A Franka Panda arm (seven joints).
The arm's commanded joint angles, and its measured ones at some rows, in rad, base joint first. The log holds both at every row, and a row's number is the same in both.
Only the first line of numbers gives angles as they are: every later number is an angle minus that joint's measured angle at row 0.
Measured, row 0:
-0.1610 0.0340 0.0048 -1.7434 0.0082 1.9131 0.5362
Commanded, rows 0 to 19:
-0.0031 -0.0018 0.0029 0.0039 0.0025 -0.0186 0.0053
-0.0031 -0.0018 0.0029 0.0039 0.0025 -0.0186 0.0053
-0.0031 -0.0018 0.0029 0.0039 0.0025 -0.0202 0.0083
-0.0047 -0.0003 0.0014 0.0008 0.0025 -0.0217 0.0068
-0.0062 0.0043 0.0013 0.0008 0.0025 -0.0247 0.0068
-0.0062 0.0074 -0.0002 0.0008 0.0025 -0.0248 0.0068
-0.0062 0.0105 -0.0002 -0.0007 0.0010 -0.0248 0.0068
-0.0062 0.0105 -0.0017 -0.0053 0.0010 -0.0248 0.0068
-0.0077 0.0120 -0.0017 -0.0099 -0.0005 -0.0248 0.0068
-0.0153 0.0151 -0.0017 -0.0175 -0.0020 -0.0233 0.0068
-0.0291 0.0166 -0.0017 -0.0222 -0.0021 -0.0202 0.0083
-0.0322 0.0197 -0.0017 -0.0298 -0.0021 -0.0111 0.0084
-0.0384 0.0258 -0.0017 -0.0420 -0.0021 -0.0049 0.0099
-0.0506 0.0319 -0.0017 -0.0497 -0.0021 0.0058 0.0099
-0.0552 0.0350 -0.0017 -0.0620 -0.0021 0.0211 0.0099
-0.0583 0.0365 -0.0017 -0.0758 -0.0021 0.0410 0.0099
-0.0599 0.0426 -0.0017 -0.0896 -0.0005 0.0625 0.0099
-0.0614 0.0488 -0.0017 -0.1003 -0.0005 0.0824 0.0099
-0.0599 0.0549 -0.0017 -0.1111 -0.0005 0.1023 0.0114
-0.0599 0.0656 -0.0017 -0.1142 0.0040 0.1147 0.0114
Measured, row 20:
-0.0549 0.0559 -0.0103 -0.0815 -0.0001 0.0608 0.0001
